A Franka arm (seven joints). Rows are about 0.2 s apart.
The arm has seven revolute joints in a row. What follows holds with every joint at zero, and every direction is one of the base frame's. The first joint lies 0.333 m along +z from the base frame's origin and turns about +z. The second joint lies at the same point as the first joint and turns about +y. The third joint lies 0.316 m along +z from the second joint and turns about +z. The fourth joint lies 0.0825 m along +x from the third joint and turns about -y. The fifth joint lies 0.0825 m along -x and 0.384 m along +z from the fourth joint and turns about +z. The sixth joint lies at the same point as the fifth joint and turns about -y. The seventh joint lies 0.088 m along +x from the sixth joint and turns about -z. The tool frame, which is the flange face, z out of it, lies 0.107 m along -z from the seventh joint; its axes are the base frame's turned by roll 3.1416, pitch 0 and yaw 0 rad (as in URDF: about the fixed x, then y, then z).
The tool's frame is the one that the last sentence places.
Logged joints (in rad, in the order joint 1, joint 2, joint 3, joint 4, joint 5, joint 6, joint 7), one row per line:
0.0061, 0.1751, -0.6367, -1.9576, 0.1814, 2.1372, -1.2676
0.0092, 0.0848, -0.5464, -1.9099, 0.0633, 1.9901, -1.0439
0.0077, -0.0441, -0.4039, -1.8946, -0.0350, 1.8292, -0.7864
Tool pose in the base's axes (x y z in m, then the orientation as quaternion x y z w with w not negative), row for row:
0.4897, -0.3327, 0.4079, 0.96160, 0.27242, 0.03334, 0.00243
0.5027, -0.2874, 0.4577, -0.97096, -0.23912, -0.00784, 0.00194
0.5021, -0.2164, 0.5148, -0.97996, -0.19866, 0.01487, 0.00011
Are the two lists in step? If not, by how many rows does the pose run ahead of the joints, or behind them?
They are in step.
